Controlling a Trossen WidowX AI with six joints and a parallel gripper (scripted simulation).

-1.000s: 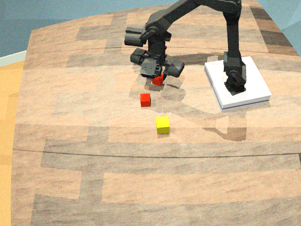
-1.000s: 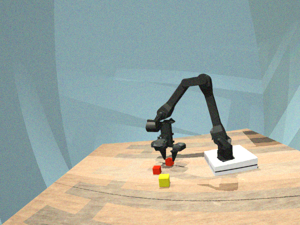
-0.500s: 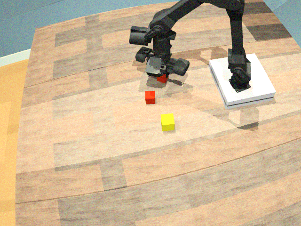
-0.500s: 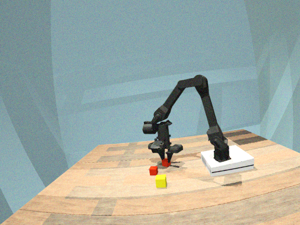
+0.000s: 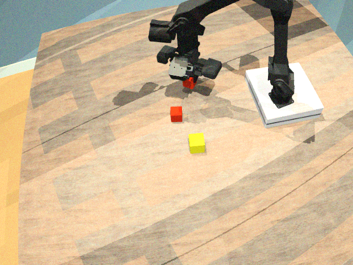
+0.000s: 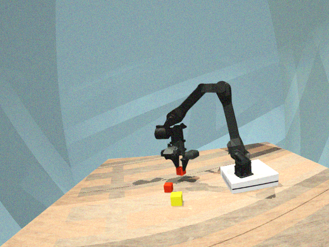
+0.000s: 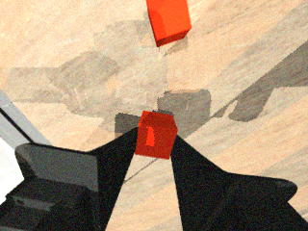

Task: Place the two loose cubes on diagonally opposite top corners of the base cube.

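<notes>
My gripper tip is now 20 cm to the right of the yellow base cube, 6 cm short of it and 4 cm above it.
</notes>
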